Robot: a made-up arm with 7 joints. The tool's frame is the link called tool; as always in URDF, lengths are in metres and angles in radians.
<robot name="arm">
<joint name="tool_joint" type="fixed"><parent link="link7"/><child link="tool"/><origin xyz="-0.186 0.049 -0.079" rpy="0 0 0"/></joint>
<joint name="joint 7" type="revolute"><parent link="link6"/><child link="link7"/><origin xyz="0.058 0.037 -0.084" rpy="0 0 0"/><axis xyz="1 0 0"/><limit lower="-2.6" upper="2.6" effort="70" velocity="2.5"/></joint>
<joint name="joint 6" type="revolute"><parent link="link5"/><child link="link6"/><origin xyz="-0.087 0.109 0.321" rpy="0 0 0"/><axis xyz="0 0 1"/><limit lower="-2.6" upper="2.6" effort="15" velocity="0.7"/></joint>
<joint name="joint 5" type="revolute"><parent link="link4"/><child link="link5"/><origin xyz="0.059 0.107 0.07" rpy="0 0 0"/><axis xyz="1 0 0"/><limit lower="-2.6" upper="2.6" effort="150" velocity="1.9"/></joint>
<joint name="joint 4" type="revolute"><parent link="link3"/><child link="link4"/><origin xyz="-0.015 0.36 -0.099" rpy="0 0 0"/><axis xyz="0 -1 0"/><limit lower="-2.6" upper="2.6" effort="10" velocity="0.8"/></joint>
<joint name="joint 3" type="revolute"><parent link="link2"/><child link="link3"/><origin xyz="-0.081 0.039 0.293" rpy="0 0 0"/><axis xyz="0 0 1"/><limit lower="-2.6" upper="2.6" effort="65" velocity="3"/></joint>
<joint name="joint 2" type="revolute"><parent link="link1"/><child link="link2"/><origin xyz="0.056 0.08 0.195" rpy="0 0 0"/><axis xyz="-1 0 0"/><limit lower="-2.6" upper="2.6" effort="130" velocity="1.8"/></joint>
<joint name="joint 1" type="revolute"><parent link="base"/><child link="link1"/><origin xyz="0 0 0.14" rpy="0 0 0"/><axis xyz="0 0 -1"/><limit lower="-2.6" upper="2.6" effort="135" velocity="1.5"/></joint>
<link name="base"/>
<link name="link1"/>
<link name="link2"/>
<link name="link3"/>
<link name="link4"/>
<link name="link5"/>
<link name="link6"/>
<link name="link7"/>
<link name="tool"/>
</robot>
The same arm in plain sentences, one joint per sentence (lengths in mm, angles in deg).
The arm has seven revolute joints in a row. What follows holds with every joint at zero, and every direction is one of the base frame's. The first joint is mounted 140 mm along +z from the base frame's origin and turns about -z, from -148.97 to 148.97 deg. The second joint is mounted 56 mm along +x and 80 mm along +y and 195 mm along +z from the first joint and turns about -x, from -148.97 to 148.97 deg. The third joint is mounted 81 mm along -x and 39 mm along +y and 293 mm along +z from the second joint and turns about +z, from -148.97 to 148.97 deg. The fourth joint is mounted 15 mm along -x and 360 mm along +y and 99 mm along -z from the third joint and turns about -y, from -148.97 to 148.97 deg. The fifth joint is mounted 59 mm along +x and 107 mm along +y and 70 mm along +z from the fourth joint and turns about +x, from -148.97 to 148.97 deg. The sixth joint is mounted 87 mm along -x and 109 mm along +y and 321 mm along +z from the fifth joint and turns about +z, from -148.97 to 148.97 deg. The seventh joint is mounted 58 mm along +x and 37 mm along +y and 84 mm along -z from the sixth joint and turns about +x, from -148.97 to 148.97 deg. The tool frame, which is the frame that the pose is given for, is mounted 186 mm along -x and 49 mm along +y and 79 mm along -z from the seventh joint; its axes are parallel to the base frame's.
